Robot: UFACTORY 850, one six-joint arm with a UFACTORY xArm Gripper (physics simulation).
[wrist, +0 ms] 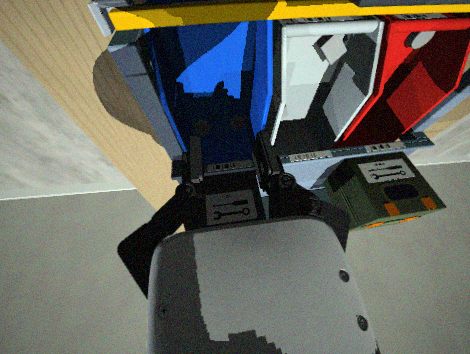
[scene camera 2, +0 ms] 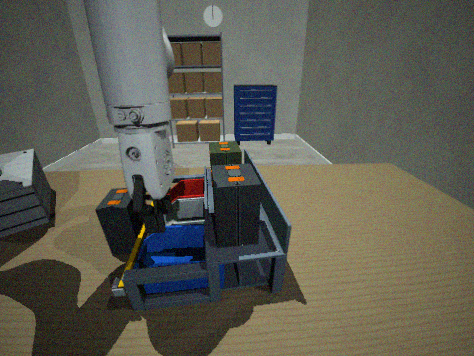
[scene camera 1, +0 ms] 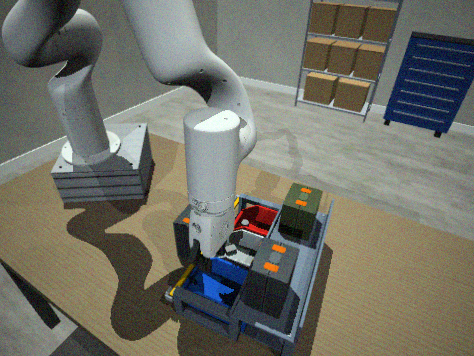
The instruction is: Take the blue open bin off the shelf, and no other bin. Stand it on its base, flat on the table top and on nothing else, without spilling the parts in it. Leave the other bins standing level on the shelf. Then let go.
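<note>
The blue open bin (scene camera 1: 215, 286) (scene camera 2: 175, 237) (wrist: 215, 65) stands in the near end bay of the grey shelf (scene camera 1: 205, 311) (scene camera 2: 170, 273). Its inside is heavily shaded; two dim round shapes show in the wrist view, too dark to name. The white bin (scene camera 1: 242, 256) (scene camera 2: 187, 210) (wrist: 300, 75), holding a light block, stands next to it, then the red bin (scene camera 1: 257, 218) (scene camera 2: 190, 189) (wrist: 420, 92) with a pale round part. My gripper (scene camera 1: 201, 260) (scene camera 2: 151, 217) (wrist: 228, 144) points down over the blue bin's side of the shelf, fingers partly open and empty.
A dark grey case (scene camera 1: 270, 285) (scene camera 2: 235, 210) and a green case (scene camera 1: 301, 212) (scene camera 2: 225, 154) (wrist: 385, 187) stand on the shelf's higher deck behind the bins. Another dark case (scene camera 1: 182, 240) (scene camera 2: 112, 225) stands on the table off the shelf's front. A yellow strip (scene camera 1: 183, 280) (scene camera 2: 132, 257) (wrist: 200, 15) edges the shelf.
</note>
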